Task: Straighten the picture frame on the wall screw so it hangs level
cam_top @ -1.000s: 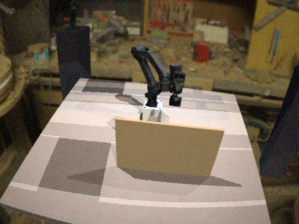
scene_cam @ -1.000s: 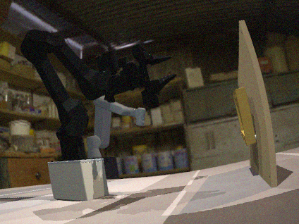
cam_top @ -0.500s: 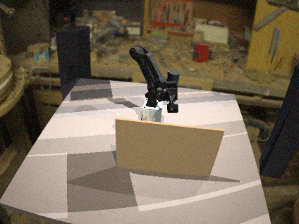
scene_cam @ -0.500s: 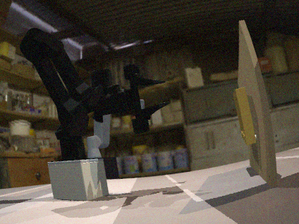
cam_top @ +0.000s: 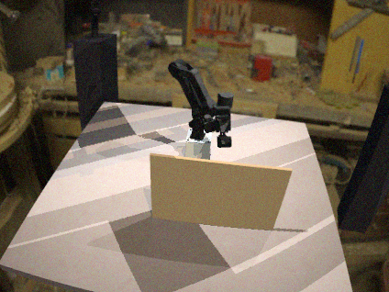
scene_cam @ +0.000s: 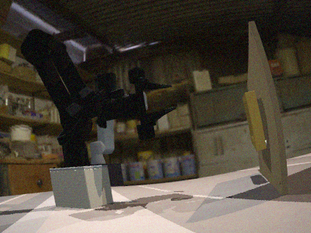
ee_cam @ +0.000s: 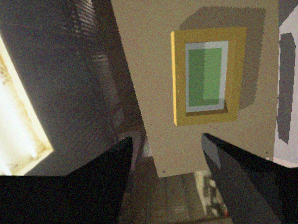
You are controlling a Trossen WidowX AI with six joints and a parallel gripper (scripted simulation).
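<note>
My gripper tip is 200 mm short of the picture frame, 90 mm above it and 40 mm to the right of it. The rest, counted from my gripper tip: tan wall board (210 mm ahead, 100 mm below, 40 mm to the left).
</note>
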